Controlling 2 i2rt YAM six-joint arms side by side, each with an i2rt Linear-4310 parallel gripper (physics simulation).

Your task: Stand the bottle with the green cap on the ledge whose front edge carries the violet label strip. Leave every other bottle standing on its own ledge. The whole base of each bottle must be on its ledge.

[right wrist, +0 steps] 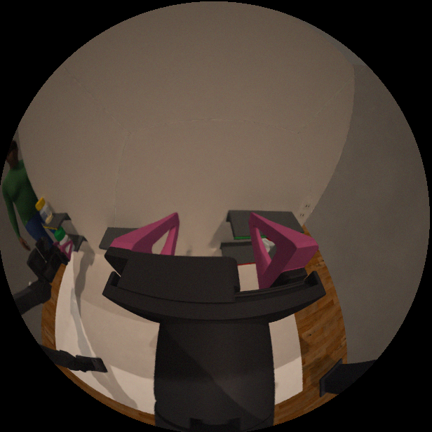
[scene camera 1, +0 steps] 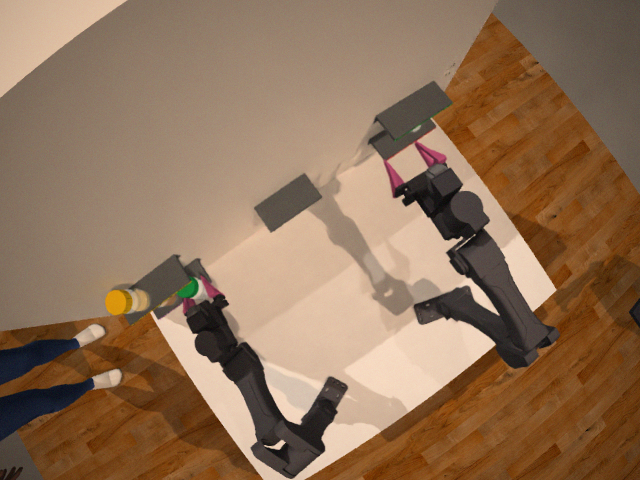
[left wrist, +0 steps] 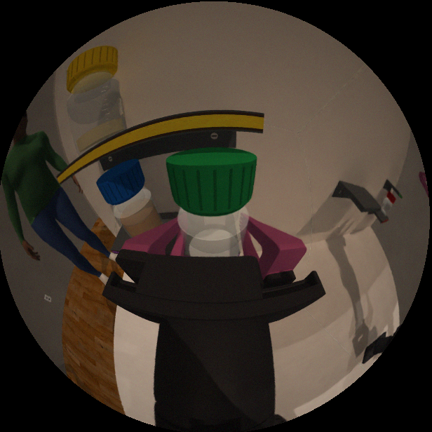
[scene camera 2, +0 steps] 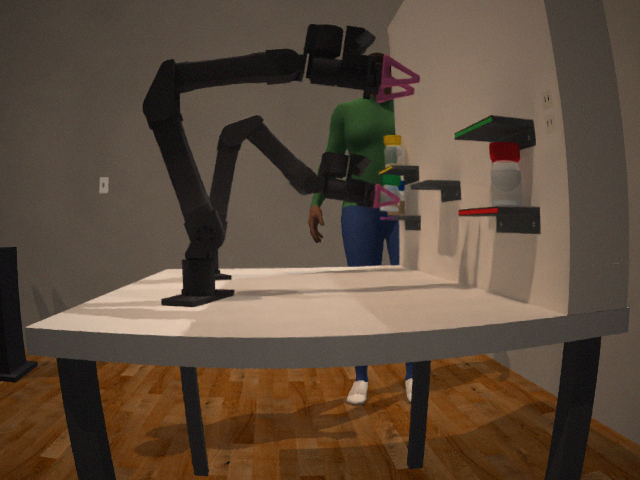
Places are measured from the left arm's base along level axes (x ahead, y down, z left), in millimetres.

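Where they show: left gripper, between the fingertips: [scene camera 2: 397,200]; right gripper, between the fingertips: [scene camera 1: 399,151] [scene camera 2: 416,85]; left arm's base, origin of its link: [scene camera 1: 323,406]; right arm's base, origin of its link: [scene camera 1: 444,305] [scene camera 2: 199,299].
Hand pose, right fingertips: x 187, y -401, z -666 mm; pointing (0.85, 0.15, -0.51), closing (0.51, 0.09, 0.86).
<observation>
Things, the pixels of their top centre, and the offset from my right fingertips. "spot": a spot on its surface instead.
- green-capped bottle, centre of its top: [scene camera 1: 184,288] [scene camera 2: 389,174] dx +295, dy +127, dz +496 mm
- violet-strip ledge, centre of its top: [scene camera 2: 399,216] [scene camera 1: 176,289] dx +362, dy +244, dz +541 mm
- blue-capped bottle, a spot on its surface: [scene camera 2: 401,186] spot: dx +374, dy +156, dz +543 mm
- yellow-capped bottle, centre of its top: [scene camera 1: 115,302] [scene camera 2: 392,136] dx +372, dy -1, dz +575 mm
- yellow-strip ledge, centre of its top: [scene camera 1: 151,290] [scene camera 2: 398,168] dx +362, dy +104, dz +541 mm
- red-capped bottle, centre of its top: [scene camera 2: 504,144] dx +6, dy +139, dz -215 mm
- red-strip ledge, centre of its top: [scene camera 2: 496,208] [scene camera 1: 403,132] dx +15, dy +244, dz -180 mm
- green-strip ledge, centre of its top: [scene camera 2: 491,126] [scene camera 1: 415,108] dx +15, dy +104, dz -180 mm
- middle ledge, centre of its top: [scene camera 2: 434,182] [scene camera 1: 287,202] dx +188, dy +174, dz +181 mm
The green-capped bottle [scene camera 1: 187,287] [scene camera 2: 391,179] [left wrist: 211,182] is upright in my left gripper [scene camera 1: 199,295] [scene camera 2: 397,198] [left wrist: 213,217], which is shut on its body. In scene camera 2 the bottle shows at the violet-strip ledge [scene camera 2: 403,219], its base close above the strip; contact cannot be told. Its cap is just below the yellow strip's height in the left wrist view. A blue-capped bottle [scene camera 2: 401,186] [left wrist: 121,181] stands farther in on the violet ledge, partly hidden. My right gripper [scene camera 1: 401,152] [scene camera 2: 416,85] [right wrist: 213,217] is open and empty, high at the right of scene camera 1.
A yellow-capped bottle [scene camera 1: 118,302] [scene camera 2: 392,152] [left wrist: 95,100] stands on the yellow-strip ledge [scene camera 1: 160,279] [scene camera 2: 405,172] directly above. A red-capped bottle [scene camera 2: 505,178] stands on the red-strip ledge [scene camera 2: 516,211], under the green-strip ledge [scene camera 1: 413,109] [scene camera 2: 498,129]. A middle ledge [scene camera 1: 287,202] [scene camera 2: 436,184] bears no bottle.
</observation>
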